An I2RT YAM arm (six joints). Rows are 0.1 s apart.
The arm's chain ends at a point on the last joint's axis. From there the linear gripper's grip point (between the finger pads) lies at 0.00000 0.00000 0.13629 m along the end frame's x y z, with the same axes.
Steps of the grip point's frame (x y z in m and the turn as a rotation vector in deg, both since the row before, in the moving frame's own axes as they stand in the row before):
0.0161 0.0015 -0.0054 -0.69 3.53 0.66
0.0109 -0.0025 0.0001 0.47 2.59 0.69
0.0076 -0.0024 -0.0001 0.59 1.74 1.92
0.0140 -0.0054 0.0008 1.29 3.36 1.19
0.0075 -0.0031 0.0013 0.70 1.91 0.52
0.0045 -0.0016 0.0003 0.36 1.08 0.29
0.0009 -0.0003 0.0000 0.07 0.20 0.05
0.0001 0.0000 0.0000 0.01 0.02 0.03
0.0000 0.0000 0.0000 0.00 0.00 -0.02
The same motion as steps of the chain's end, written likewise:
0.0077 -0.0002 -0.0051 -0.69 3.53 0.66
0.0047 -0.0014 0.0002 0.47 2.59 0.69
0.0034 -0.0011 0.0000 0.59 1.74 1.92
0.0060 -0.0024 0.0011 1.29 3.36 1.19
0.0030 -0.0015 0.0014 0.70 1.91 0.52
0.0019 -0.0008 0.0003 0.36 1.08 0.29
0.0004 -0.0001 0.0000 0.07 0.20 0.05
0.0001 0.0000 0.0000 0.01 0.02 0.03
0.0000 0.0000 0.0000 0.00 0.00 -0.02

